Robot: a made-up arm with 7 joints. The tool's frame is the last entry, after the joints. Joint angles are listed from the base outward.
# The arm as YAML. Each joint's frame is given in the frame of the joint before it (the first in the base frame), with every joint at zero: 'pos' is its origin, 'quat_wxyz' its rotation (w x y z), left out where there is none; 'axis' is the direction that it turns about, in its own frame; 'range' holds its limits. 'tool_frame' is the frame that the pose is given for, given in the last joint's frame.
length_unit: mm
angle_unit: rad
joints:
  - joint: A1
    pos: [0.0, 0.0, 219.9]
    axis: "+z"
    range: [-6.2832, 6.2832]
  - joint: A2
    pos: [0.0, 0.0, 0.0]
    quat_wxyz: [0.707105, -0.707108, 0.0, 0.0]
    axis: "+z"
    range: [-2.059, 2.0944]
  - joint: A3
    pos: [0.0, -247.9, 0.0]
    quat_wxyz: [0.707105, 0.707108, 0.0, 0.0]
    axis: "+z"
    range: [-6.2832, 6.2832]
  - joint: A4
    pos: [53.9, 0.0, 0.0]
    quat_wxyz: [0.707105, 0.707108, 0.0, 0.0]
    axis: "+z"
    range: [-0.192, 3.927]
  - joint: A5
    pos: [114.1, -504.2, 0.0]
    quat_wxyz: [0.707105, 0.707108, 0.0, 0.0]
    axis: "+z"
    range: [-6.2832, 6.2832]
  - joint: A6
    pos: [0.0, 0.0, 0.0]
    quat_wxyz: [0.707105, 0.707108, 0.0, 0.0]
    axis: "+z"
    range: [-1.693, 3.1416]
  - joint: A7
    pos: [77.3, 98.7, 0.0]
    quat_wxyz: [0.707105, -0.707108, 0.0, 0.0]
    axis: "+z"
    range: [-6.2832, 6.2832]
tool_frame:
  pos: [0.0, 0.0, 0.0]
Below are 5 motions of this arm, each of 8 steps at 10 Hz.
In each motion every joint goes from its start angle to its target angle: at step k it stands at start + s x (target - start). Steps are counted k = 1, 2, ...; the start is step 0. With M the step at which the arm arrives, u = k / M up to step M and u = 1 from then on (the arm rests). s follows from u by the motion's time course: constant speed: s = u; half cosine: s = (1 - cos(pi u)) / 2; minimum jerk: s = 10 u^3 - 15 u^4 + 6 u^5.
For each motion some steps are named. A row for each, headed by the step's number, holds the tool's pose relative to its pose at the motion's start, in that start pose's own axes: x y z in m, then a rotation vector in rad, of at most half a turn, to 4 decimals.
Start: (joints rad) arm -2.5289 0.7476 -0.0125 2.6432 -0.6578 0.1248 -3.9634
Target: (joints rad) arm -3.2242 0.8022 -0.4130 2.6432 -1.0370 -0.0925 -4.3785
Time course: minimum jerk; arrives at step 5
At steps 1, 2, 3, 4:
1: 0.0324 0.0007 0.0041 0.0131 0.0455 -0.0745
2: 0.1788 0.0005 0.0052 0.0313 0.2468 -0.4134
3: 0.3811 -0.0083 -0.0416 -0.0576 0.5112 -0.8904
4: 0.5151 -0.0198 -0.1088 -0.2055 0.6741 -1.2163

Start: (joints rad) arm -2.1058 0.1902 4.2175 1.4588 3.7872 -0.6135 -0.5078
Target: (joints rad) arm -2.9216 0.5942 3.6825 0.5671 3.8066 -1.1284 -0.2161
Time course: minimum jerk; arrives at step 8
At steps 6, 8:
6: 0.4224 -0.3415 -0.3100 0.6980 0.4307 1.4151
8: 0.4671 -0.3256 -0.3510 0.7213 0.3997 1.6144

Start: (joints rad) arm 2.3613 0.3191 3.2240 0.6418 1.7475 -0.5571 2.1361
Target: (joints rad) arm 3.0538 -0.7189 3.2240 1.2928 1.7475 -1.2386 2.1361
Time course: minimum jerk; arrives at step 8
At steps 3, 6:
3: 0.0795 0.0762 -0.0003 0.0564 0.0139 -0.1599
6: 0.3298 0.1758 -0.0593 0.1404 -0.1093 -0.5640

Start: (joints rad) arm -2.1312 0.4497 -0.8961 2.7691 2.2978 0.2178 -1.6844
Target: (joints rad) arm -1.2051 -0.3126 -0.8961 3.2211 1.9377 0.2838 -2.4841
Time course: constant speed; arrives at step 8
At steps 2, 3, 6, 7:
2: 0.2131 -0.0701 -0.0414 0.1200 0.3033 -0.1083
3: 0.3116 -0.0697 -0.0867 0.1258 0.4615 -0.1531
6: 0.5128 0.0655 -0.2758 -0.0729 0.8778 -0.2425
7: 0.5357 0.1445 -0.3438 -0.2030 0.9732 -0.2577

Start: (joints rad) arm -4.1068 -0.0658 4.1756 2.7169 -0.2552 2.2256 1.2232
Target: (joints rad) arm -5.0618 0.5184 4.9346 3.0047 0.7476 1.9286 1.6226
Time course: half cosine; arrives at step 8
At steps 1, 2, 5, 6, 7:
1: -0.0143 0.0055 -0.0149 0.0403 -0.0010 -0.0054
2: -0.0602 0.0188 -0.0522 0.1454 -0.0041 -0.0284
5: -0.3452 0.0162 -0.1003 0.4102 -0.0963 -0.2492
6: -0.4217 -0.0063 -0.0696 0.3971 -0.1704 -0.3131
7: -0.4648 -0.0254 -0.0404 0.3672 -0.2347 -0.3445

